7 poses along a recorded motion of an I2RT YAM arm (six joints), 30 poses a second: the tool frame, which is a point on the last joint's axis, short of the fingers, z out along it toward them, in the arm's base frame.
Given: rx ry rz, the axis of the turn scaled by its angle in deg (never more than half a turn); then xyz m.
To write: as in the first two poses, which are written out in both.
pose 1, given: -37.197, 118.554, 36.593, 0.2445, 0.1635, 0.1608
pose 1, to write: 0.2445, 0.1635, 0.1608, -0.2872, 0.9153, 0.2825, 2.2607
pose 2, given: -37.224, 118.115, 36.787, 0.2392, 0.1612, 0.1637
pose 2, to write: 0.2392, 0.1612, 0.1637, -0.2881, 0.9143, 0.2848, 2.2548
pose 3, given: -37.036, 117.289, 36.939, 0.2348, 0.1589, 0.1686
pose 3, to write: 0.2348, 0.1589, 0.1686, -0.2884, 0.9133, 0.2876, 2.2414
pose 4, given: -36.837, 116.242, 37.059, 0.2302, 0.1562, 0.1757
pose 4, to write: 0.2302, 0.1562, 0.1757, -0.2890, 0.9121, 0.2908, 2.2244
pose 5, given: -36.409, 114.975, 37.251, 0.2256, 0.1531, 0.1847
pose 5, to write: 0.2256, 0.1531, 0.1847, -0.2884, 0.9109, 0.2951, 2.2030
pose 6, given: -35.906, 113.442, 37.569, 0.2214, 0.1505, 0.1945
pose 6, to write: 0.2214, 0.1505, 0.1945, -0.2878, 0.9091, 0.3011, 2.1778
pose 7, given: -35.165, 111.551, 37.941, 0.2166, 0.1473, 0.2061
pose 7, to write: 0.2166, 0.1473, 0.2061, -0.2860, 0.9072, 0.3086, 2.1461
